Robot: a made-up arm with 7 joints.
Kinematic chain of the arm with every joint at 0, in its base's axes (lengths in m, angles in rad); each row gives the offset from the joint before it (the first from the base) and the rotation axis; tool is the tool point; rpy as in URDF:
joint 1: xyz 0 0 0.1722 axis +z
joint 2: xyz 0 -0.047 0.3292 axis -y
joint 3: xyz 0 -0.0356 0.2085 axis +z
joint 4: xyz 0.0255 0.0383 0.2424 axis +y
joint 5: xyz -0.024 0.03 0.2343 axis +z
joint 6: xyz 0 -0.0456 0.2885 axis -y
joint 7: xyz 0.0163 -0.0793 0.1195 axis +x
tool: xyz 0 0 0 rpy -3.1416 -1.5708 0
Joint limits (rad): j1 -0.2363..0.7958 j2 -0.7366..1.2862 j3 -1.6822..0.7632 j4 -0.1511..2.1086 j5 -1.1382..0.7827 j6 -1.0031..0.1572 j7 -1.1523..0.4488
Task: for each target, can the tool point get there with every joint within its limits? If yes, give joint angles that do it. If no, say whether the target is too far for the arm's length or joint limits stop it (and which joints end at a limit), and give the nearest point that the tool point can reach.
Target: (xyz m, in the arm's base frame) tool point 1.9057 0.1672 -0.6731
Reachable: no: too far | nearest point 0.8087 0.0710 0.3666 | short by 1.514 m
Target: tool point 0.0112 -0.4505 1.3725
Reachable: yes | joints 0.5155 0.8327 -0.4976 1.0035 0.2985 -0.2621 -0.2228
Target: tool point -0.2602 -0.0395 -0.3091
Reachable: no: joint limits stop it (at a limit: joint 1, joint 2, joint 4, joint 5) | nearest point 0.1046 0.3460 0.2542 | short by 0.774 m
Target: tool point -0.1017 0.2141 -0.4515
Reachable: no: joint limits stop it (at a limit: joint 1, joint 2, joint 4, joint 5) | nearest point 0.1735 0.3497 0.2155 | short by 0.734 m
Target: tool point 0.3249 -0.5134 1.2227
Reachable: yes | joints 0.6127 0.3433 -1.0755 1.0241 -0.0324 -0.9085 -0.7839
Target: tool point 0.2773 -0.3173 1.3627
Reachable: yes | joints 0.1083 0.3734 -0.3650 1.0730 0.0560 -0.3761 -0.3439
